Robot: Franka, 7 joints.
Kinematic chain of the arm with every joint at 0, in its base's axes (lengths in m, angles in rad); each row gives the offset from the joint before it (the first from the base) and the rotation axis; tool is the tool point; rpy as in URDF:
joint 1: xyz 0 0 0.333 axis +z
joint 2: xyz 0 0 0 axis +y
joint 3: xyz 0 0 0.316 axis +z
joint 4: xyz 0.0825 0 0 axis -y
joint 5: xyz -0.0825 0 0.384 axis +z
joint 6: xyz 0 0 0 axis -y
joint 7: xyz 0.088 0 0 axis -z
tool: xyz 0 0 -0.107 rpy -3.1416 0 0
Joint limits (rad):
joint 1: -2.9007..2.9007
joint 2: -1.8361..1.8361
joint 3: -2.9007..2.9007
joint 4: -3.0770..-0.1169
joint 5: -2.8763..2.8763
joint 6: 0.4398..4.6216
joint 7: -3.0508..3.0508
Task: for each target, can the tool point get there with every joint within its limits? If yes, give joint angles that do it. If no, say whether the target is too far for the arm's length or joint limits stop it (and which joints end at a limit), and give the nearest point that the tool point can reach.
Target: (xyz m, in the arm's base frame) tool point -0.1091 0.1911 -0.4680
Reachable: no: joint limits stop it (at a limit: joint 2) | nearest point -0.1145 0.2005 -0.3582 | short by 0.110 m
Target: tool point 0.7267 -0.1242 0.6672
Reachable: yes | joints -0.5454 0.6023 0.5327 -0.9247 0.9140 2.0560 -0.7906
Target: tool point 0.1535 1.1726 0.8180
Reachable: no: too far | nearest point 0.1030 0.7870 0.6585 | short by 0.420 m
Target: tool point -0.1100 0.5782 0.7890
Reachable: yes | joints 1.0112 0.4149 0.8086 -1.0472 1.4066 1.3238 -1.7058
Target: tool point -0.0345 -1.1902 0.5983
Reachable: no: too far | nearest point -0.0243 -0.8370 0.5196 | short by 0.362 m
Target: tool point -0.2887 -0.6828 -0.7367
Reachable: no: too far | nearest point -0.2036 -0.4815 -0.3038 | short by 0.485 m
